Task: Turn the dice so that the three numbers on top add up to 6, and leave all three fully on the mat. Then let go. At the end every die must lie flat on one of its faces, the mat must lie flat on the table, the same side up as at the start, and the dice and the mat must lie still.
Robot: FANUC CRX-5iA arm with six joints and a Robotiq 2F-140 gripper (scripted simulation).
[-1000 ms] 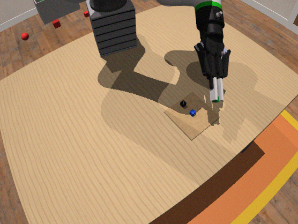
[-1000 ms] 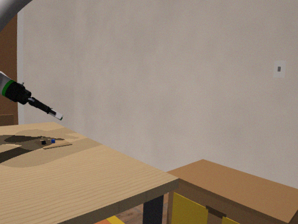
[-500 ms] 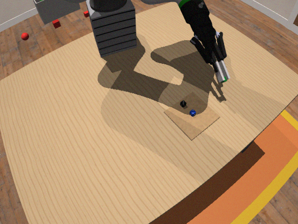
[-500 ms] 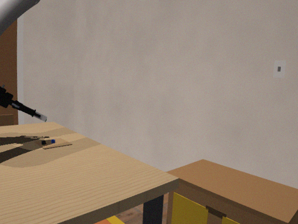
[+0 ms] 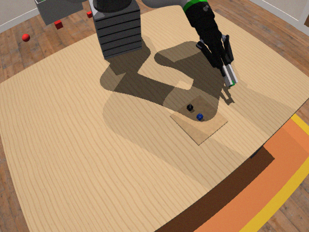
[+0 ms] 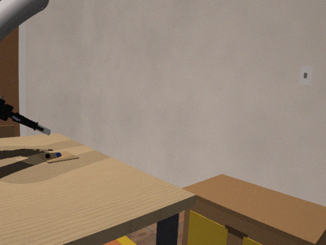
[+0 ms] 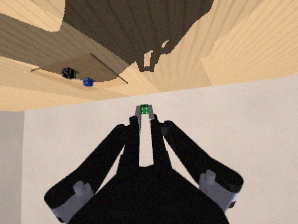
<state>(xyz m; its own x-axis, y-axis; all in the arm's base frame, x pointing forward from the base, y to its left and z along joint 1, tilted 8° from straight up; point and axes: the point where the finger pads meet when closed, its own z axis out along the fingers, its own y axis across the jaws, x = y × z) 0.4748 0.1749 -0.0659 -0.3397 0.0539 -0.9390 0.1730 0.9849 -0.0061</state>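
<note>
Right now my hand is 140 mm to the left of the blue die, 100 mm above it and 30 mm short of it. From my hand the other things lie so: green die 20 mm below, 20 mm ahead; tan mat 140 mm to the right, 110 mm below, 30 mm ahead; black die 140 mm to the right, 100 mm below, 20 mm behind.
</note>
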